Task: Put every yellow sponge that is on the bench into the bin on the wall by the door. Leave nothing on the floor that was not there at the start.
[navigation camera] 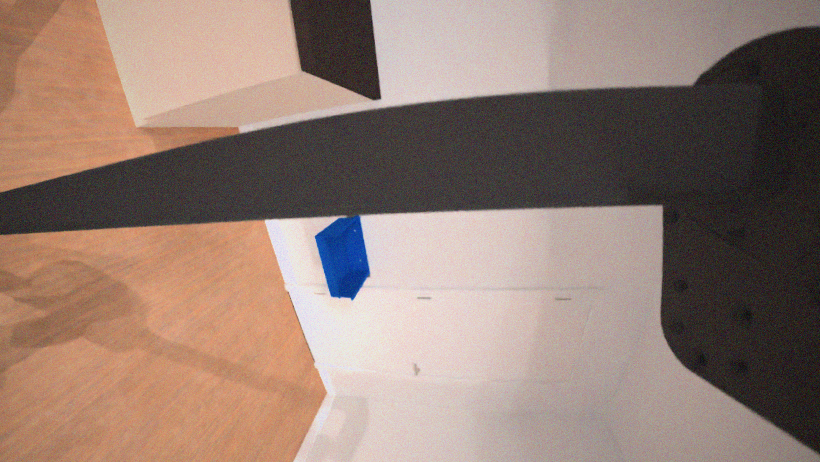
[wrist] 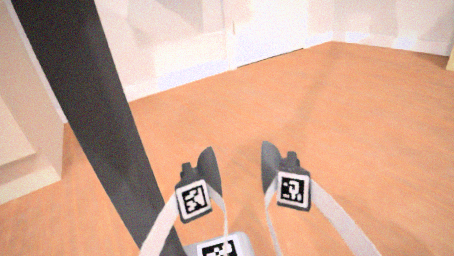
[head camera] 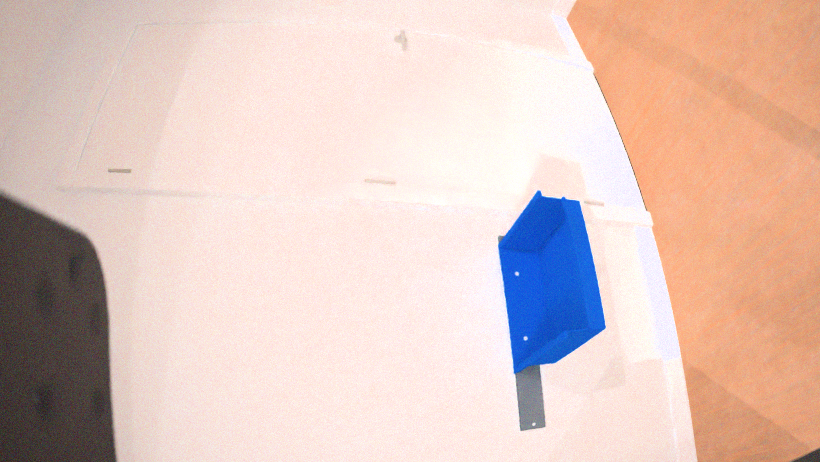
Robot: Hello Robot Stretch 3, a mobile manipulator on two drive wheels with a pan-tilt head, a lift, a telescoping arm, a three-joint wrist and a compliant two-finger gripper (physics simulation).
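Frame: origin at the robot's base, x left, y back, z up, level; centimetres.
Seen in the pictures: gripper, fingertip midpoint: (wrist: 238, 161).
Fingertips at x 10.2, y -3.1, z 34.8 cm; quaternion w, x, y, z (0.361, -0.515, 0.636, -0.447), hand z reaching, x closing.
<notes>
A point is followed by its place in that frame.
The blue bin (head camera: 556, 281) @[y -13.5, x 135.3, z 56.0 cm] (navigation camera: 344, 258) @[y -14.6, x 139.6, z 55.9 cm] is fixed to the white wall beside the door, right of centre in the head view and below the dark bar in the navigation view. Its inner faces that show are plain blue. The white door (head camera: 344, 114) @[y -66.1, x 162.9, z 112.9 cm] (navigation camera: 487, 335) @[y -70.4, x 164.5, z 143.2 cm] (wrist: 270, 30) @[y -74.3, x 166.0, z 21.5 cm] is closed. My gripper (wrist: 238, 161) @[y -3.1, x 10.2, z 34.8 cm] is open in the wrist view, with bare space between its fingertips and the wood floor behind them. The gripper does not show in the head view. The bench and the yellow sponges do not show in these views.
A cream cabinet (navigation camera: 206, 57) @[y 57.0, x 54.3, z 54.0 cm] with a dark top (navigation camera: 338, 45) @[y 61.4, x 68.8, z 91.0 cm] stands against the wall. A pale cabinet (wrist: 30, 110) @[y 52.0, x 73.9, z 23.2 cm] shows at the wrist view's left, beside a dark upright (wrist: 95, 110). A grey strip (head camera: 530, 401) @[y 20.3, x 131.5, z 64.8 cm] is under the bin. Wood floor (head camera: 717, 229) @[y -27.9, x 113.9, z 0.0 cm] (wrist: 350, 125) @[y -58.7, x 55.5, z 0.0 cm] adjoins the wall.
</notes>
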